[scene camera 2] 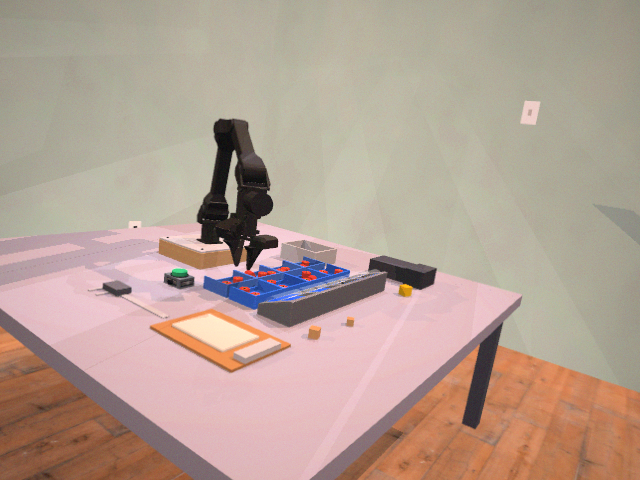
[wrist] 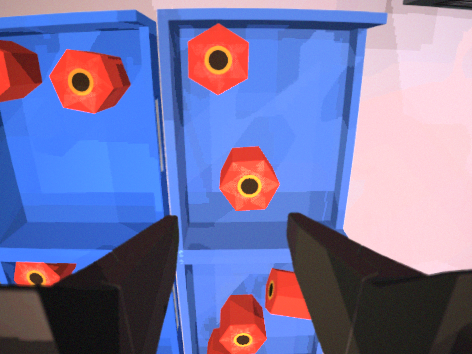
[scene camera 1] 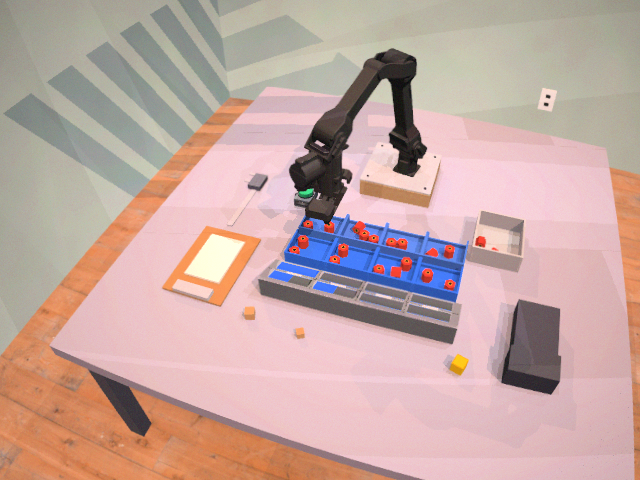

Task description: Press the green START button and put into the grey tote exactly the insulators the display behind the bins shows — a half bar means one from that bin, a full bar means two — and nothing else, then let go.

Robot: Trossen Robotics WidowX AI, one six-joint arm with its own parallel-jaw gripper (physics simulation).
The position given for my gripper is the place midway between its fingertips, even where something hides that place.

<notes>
In view: my gripper [scene camera 2: 242, 268], a grey tote [scene camera 1: 506, 233], a dark box [scene camera 2: 419, 276] and a grey display [scene camera 1: 401, 321].
My gripper shows as well in the wrist view [wrist: 233, 225] and in scene camera 1 [scene camera 1: 329, 218]. The grey tote also shows in scene camera 2 [scene camera 2: 294, 251].
</notes>
